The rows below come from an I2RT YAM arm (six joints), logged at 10 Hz.
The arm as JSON. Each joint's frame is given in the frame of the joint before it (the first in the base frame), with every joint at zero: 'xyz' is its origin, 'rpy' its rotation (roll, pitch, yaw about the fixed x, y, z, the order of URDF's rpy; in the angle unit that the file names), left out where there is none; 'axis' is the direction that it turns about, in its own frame. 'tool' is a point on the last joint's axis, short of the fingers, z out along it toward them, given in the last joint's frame.
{
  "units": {
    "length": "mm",
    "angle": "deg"
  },
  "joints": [
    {
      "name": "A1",
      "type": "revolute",
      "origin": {
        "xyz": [
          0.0,
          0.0,
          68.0
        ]
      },
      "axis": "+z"
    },
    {
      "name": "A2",
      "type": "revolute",
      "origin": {
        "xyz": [
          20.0,
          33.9,
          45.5
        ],
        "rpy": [
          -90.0,
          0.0,
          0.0
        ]
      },
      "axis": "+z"
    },
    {
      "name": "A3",
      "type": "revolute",
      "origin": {
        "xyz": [
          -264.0,
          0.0,
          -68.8
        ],
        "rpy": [
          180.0,
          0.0,
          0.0
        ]
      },
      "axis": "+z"
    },
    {
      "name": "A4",
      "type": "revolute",
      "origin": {
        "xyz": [
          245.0,
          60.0,
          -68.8
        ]
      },
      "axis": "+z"
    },
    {
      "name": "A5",
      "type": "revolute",
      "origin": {
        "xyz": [
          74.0,
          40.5,
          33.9
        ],
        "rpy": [
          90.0,
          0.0,
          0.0
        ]
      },
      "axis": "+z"
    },
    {
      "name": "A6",
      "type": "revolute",
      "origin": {
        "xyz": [
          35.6,
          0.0,
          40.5
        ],
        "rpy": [
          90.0,
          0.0,
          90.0
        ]
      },
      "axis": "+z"
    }
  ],
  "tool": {
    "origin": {
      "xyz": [
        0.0,
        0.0,
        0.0
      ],
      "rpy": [
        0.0,
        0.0,
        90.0
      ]
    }
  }
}
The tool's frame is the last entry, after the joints.
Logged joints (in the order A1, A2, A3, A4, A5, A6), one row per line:
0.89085, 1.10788, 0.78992, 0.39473, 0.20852, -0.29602
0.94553, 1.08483, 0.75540, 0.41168, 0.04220, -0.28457
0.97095, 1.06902, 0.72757, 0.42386, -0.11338, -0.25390
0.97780, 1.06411, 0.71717, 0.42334, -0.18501, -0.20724
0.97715, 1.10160, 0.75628, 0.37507, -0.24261, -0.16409
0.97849, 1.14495, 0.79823, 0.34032, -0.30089, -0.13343
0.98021, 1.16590, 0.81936, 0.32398, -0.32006, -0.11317
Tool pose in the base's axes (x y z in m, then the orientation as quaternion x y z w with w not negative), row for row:
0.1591, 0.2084, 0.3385, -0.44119, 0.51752, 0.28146, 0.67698
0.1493, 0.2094, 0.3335, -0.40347, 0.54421, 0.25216, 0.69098
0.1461, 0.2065, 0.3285, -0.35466, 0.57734, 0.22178, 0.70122
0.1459, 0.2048, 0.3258, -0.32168, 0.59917, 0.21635, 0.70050
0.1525, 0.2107, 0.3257, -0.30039, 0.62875, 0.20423, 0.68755
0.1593, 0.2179, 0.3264, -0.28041, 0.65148, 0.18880, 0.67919
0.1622, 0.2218, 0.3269, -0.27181, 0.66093, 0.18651, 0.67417
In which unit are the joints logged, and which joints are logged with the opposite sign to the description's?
The joints are logged in radians. Opposite sign: A5.
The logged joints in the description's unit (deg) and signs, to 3 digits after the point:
51.042, 63.477, 45.259, 22.616, -11.947, -16.961
54.175, 62.156, 43.281, 23.588, -2.418, -16.305
55.631, 61.250, 41.687, 24.285, 6.496, -14.547
56.024, 60.969, 41.091, 24.256, 10.600, -11.874
55.987, 63.117, 43.332, 21.490, 13.901, -9.402
56.063, 65.601, 45.735, 19.499, 17.240, -7.645
56.162, 66.801, 46.946, 18.563, 18.338, -6.484

